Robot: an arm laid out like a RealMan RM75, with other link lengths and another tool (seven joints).
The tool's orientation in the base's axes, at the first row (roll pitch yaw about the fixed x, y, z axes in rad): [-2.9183, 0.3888, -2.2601]
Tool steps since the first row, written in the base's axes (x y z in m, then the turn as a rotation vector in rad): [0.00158, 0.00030, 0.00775, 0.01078, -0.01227, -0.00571]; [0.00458, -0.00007, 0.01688, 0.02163, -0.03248, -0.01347]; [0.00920, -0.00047, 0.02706, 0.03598, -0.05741, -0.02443]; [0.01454, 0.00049, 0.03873, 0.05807, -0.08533, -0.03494]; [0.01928, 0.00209, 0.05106, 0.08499, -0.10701, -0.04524]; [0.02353, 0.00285, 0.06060, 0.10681, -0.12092, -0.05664]
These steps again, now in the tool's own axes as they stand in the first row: [-0.00408, -0.00249, -0.00631, 0.00458, -0.01477, 0.00776]; [-0.00904, -0.00671, -0.01338, 0.01557, -0.03461, 0.01625]; [-0.01534, -0.01230, -0.02075, 0.02908, -0.05947, 0.02836]; [-0.02359, -0.01777, -0.02898, 0.04000, -0.09189, 0.04278]; [-0.03220, -0.02251, -0.03795, 0.04355, -0.12345, 0.05987]; [-0.03886, -0.02692, -0.04472, 0.04496, -0.14590, 0.07701]
